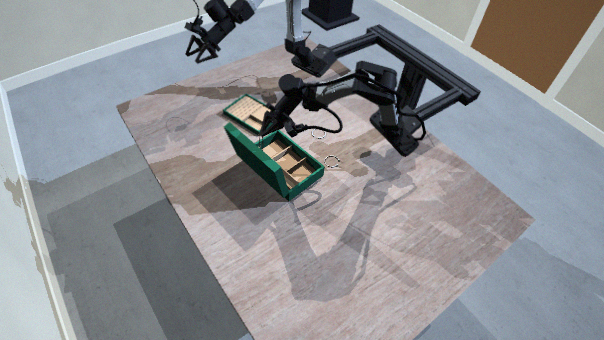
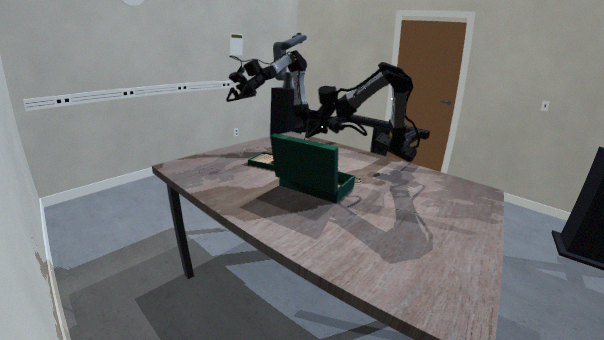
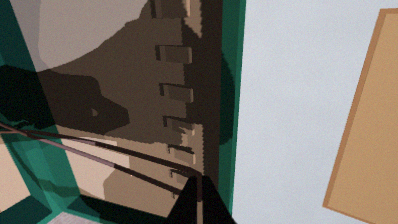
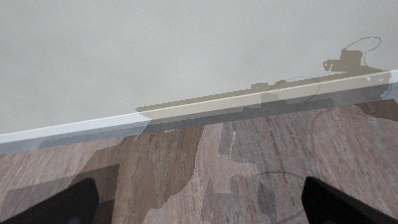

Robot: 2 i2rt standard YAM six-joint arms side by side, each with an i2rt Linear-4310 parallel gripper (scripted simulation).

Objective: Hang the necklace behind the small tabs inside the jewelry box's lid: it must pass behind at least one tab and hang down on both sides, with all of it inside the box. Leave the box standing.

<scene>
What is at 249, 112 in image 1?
A green-rimmed tray.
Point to a green jewelry box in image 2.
306, 166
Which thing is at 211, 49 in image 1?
The right gripper.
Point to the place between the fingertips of the right gripper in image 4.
At 199, 187
</scene>
